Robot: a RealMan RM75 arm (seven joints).
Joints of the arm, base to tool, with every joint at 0 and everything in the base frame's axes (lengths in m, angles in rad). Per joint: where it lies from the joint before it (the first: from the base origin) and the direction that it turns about. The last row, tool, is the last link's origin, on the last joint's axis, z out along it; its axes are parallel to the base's.
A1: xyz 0 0 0.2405 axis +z
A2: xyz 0 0 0 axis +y
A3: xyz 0 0 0.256 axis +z
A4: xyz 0 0 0 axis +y
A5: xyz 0 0 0.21 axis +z
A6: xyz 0 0 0 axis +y
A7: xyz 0 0 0.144 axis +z
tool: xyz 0 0 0
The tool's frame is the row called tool.
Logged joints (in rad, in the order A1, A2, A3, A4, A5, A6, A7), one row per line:
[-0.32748, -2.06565, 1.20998, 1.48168, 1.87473, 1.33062, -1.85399]
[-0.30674, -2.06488, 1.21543, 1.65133, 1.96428, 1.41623, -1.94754]
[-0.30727, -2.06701, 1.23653, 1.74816, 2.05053, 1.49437, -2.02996]
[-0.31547, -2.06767, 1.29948, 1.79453, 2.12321, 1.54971, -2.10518]
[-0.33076, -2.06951, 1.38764, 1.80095, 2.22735, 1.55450, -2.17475]
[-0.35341, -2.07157, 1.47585, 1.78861, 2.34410, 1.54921, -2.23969]
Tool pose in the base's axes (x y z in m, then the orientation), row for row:
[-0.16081, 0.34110, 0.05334, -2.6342, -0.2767, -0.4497]
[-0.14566, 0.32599, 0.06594, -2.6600, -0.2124, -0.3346]
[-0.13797, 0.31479, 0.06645, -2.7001, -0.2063, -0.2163]
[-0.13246, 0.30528, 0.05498, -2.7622, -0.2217, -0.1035]
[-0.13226, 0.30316, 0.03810, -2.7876, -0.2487, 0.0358]
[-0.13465, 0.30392, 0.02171, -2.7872, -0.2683, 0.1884]
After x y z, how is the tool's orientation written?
As a rotation vector, in radians.
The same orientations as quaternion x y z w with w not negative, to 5 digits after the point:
[-0.95523, -0.10034, -0.16307, 0.22554]
[-0.96390, -0.07697, -0.12125, 0.22419]
[-0.97157, -0.07423, -0.07783, 0.21090]
[-0.97923, -0.07860, -0.03669, 0.18325]
[-0.98138, -0.08756, 0.01260, 0.17051]
[-0.97924, -0.09426, 0.06619, 0.16681]

